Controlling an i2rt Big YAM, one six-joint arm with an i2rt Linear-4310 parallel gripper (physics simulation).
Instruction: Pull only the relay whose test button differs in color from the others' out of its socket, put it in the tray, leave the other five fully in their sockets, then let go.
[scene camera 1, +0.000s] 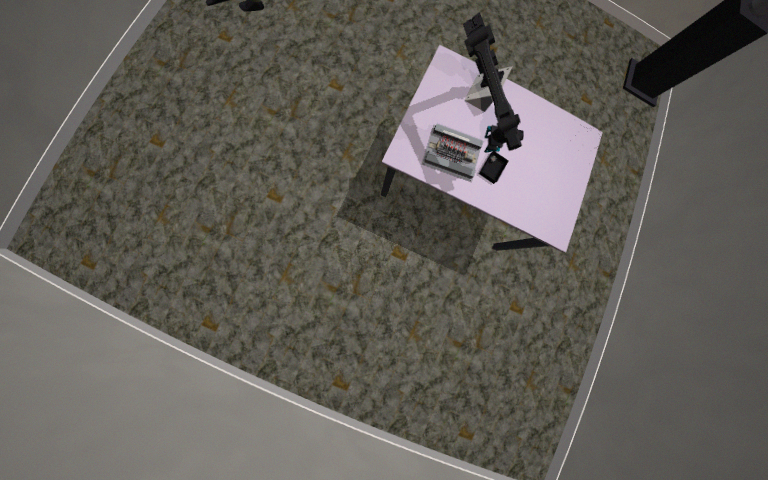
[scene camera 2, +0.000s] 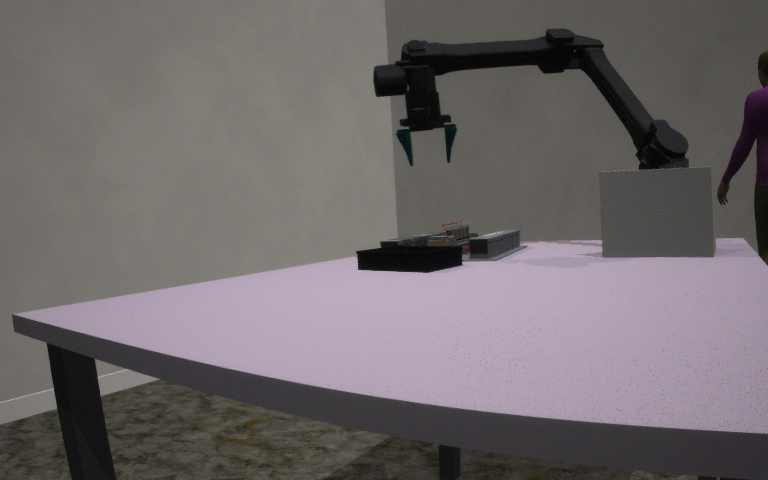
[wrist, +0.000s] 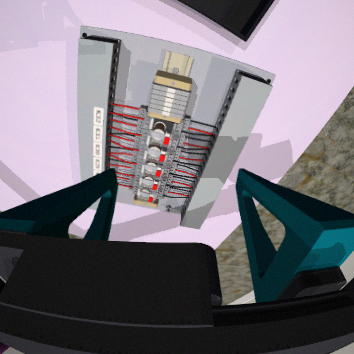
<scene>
I see my gripper (scene camera 2: 430, 164) and a grey panel (wrist: 140, 56).
My gripper also shows in the wrist view (wrist: 176, 176).
</scene>
